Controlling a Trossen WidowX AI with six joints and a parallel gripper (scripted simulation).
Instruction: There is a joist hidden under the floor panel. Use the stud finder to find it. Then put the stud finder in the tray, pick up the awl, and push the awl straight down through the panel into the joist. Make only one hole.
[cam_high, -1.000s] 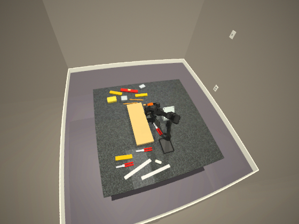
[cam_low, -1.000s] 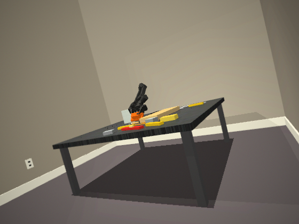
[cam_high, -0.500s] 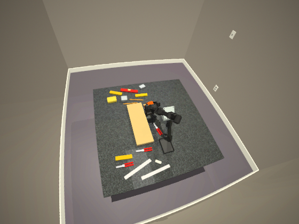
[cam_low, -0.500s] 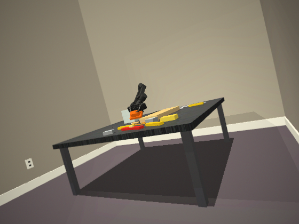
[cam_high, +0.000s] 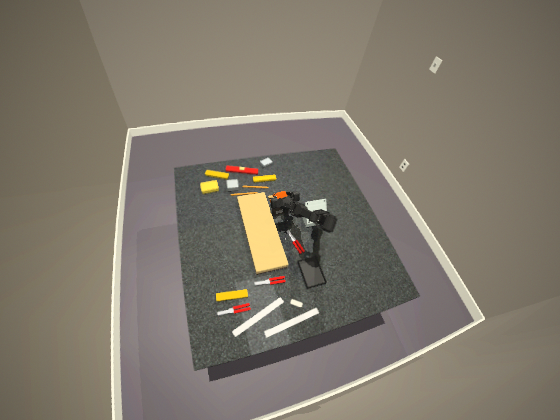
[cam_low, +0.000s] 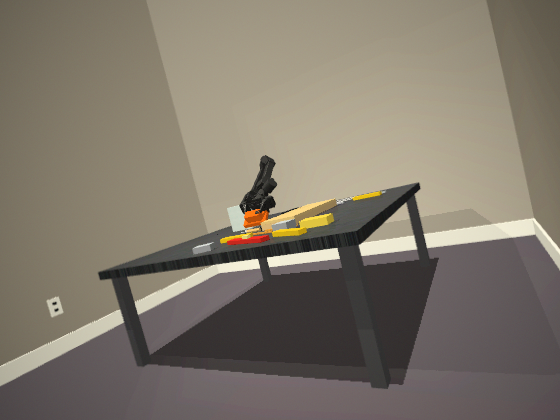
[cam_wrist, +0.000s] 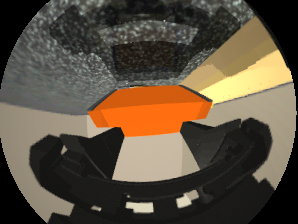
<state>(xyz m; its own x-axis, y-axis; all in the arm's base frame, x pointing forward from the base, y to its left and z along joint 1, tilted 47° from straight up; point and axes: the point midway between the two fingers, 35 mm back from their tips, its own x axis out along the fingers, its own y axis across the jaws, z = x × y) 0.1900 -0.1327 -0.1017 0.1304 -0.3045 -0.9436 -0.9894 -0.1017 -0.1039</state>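
The awl is 20 mm behind my gripper tip, 40 mm to the right of it and 80 mm below it. The rest, counted from my gripper tip: grey block: 270 mm ahead, 190 mm to the right, 70 mm below; red level: 180 mm ahead, 330 mm to the right, 70 mm below; orange stud finder: 10 mm ahead, 10 mm below.
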